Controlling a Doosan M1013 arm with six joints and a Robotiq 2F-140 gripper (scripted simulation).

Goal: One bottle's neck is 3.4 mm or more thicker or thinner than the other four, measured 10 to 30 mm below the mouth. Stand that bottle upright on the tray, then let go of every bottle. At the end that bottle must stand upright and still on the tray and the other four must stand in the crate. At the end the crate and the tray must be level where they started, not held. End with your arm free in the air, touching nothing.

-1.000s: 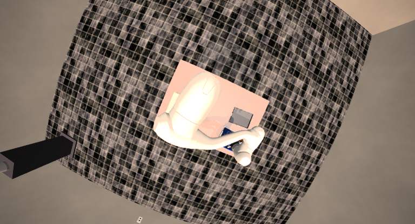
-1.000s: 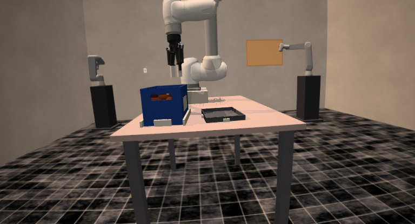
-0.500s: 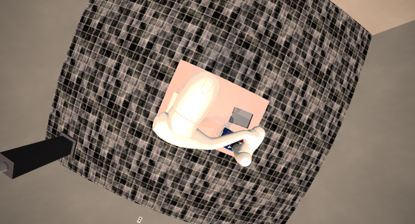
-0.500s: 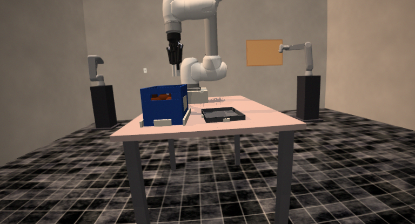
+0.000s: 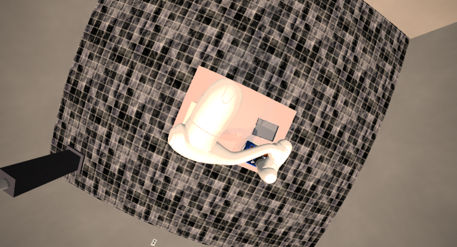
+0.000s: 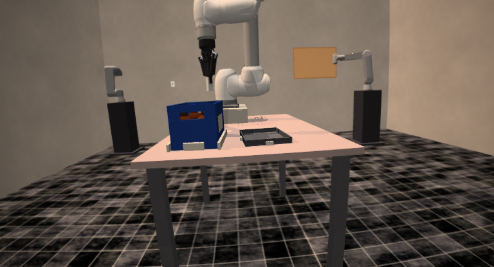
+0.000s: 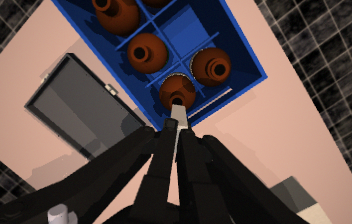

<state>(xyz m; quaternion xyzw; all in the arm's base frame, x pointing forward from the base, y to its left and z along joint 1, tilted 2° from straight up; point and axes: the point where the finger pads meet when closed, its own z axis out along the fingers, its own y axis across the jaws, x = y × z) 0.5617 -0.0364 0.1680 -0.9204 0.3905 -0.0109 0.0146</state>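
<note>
My hand is 170 mm above the bottle. From my hand the other things lie so: dark tray 80 mm ahead, 240 mm to the left, 250 mm below; then blue crate 90 mm ahead, 40 mm to the right, 170 mm below.
</note>
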